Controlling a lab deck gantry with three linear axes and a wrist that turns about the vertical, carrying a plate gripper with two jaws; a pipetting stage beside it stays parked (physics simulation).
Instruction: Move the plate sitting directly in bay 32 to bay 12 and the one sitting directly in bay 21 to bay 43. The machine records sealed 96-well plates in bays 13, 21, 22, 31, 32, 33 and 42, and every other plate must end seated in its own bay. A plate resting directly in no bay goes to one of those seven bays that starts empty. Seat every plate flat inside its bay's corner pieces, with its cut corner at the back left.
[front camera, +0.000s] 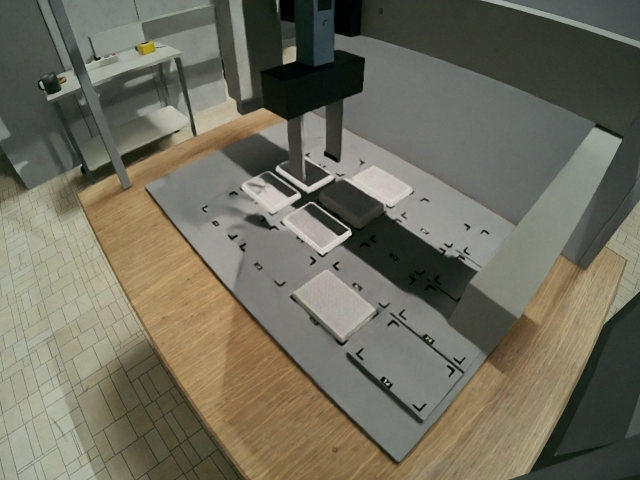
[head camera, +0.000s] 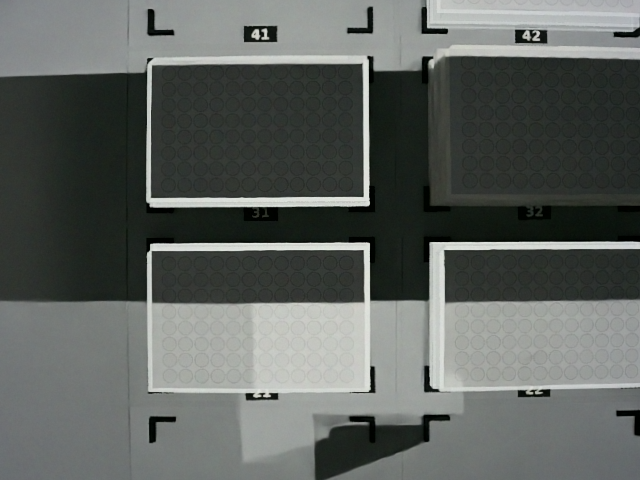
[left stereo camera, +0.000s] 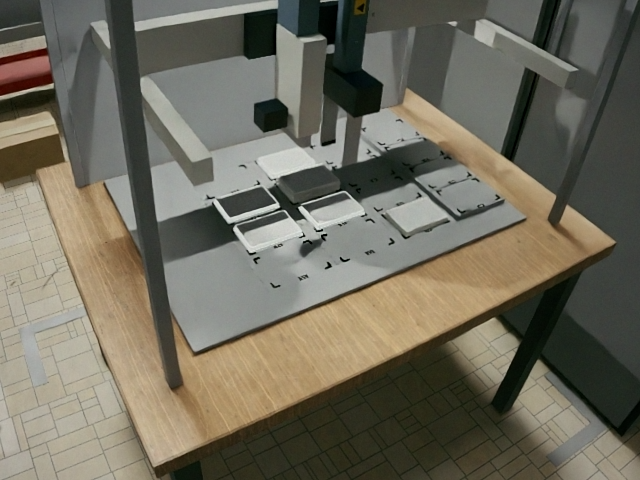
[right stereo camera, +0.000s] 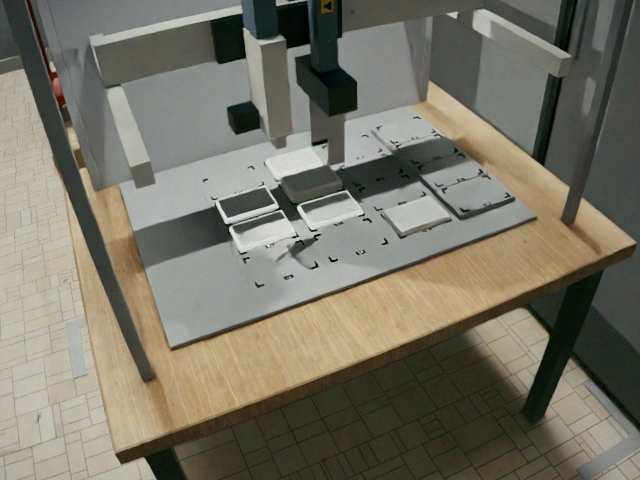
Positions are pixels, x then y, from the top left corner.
my gripper: front camera; left stereo camera 338, 153; right stereo camera; not seen in the head camera view (out of frame)
same spot on my gripper: (right stereo camera: 324, 129) = (front camera: 337, 146)
same spot on tall wall: (front camera: 503, 147) = (right stereo camera: 340, 66)
